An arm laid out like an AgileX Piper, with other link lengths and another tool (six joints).
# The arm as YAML. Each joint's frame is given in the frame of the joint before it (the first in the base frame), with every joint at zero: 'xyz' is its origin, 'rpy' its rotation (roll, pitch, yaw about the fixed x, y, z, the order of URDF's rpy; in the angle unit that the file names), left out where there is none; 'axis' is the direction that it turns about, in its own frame. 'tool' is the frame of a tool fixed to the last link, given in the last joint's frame.
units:
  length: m
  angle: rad
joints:
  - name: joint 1
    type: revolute
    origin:
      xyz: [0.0, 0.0, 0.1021]
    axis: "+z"
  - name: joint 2
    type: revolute
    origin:
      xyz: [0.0, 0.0, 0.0]
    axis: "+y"
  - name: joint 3
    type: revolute
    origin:
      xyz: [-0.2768, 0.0, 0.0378]
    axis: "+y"
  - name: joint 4
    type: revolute
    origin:
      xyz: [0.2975, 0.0, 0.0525]
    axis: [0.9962, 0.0, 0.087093]
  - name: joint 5
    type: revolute
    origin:
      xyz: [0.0, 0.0, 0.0]
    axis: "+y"
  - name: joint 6
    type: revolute
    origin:
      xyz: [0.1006, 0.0, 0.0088]
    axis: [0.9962, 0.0, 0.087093]
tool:
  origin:
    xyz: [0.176, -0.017, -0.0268]
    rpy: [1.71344, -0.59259, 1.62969]
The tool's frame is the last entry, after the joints.
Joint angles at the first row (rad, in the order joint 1, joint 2, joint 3, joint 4, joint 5, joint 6):
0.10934, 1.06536, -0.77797, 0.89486, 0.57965, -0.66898
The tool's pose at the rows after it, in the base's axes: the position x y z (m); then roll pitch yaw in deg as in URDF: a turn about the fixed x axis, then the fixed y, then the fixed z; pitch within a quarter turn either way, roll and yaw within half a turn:
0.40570 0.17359 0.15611 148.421 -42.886 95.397
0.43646 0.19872 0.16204 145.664 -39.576 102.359
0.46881 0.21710 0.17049 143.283 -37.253 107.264
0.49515 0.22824 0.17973 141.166 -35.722 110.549
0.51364 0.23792 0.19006 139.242 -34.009 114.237
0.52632 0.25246 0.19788 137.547 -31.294 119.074
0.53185 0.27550 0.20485 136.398 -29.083 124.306
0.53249 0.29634 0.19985 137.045 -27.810 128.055
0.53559 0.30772 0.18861 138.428 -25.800 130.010
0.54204 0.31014 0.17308 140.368 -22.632 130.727
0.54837 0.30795 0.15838 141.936 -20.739 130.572
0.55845 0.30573 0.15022 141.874 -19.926 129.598
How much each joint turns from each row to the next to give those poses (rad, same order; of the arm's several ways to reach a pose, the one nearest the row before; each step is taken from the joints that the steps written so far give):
0.06698, 0.16409, -0.14206, -0.00036, -0.01969, -0.09905
0.04675, 0.13726, -0.13797, 0.00225, 0.00203, -0.08217
0.02033, 0.12495, -0.14405, 0.00004, 0.01455, -0.05598
0.00539, 0.09136, -0.11825, -0.00002, 0.01637, -0.03515
0.00118, 0.06840, -0.10249, -0.00001, 0.03238, -0.03941
0.01193, 0.06304, -0.09557, -0.00376, 0.03868, -0.05523
0.02654, 0.06006, -0.09435, -0.00436, 0.04446, -0.04248
0.02547, 0.05909, -0.07286, -0.01015, 0.04382, -0.02296
0.02005, 0.05175, -0.05467, -0.03507, 0.02413, -0.00933
0.01511, 0.04595, -0.04242, -0.06217, 0.00939, -0.00148
0.00420, 0.03347, -0.02080, -0.03930, 0.00003, -0.00095
0.00000, 0.02464, -0.01011, -0.01154, -0.02738, -0.00002

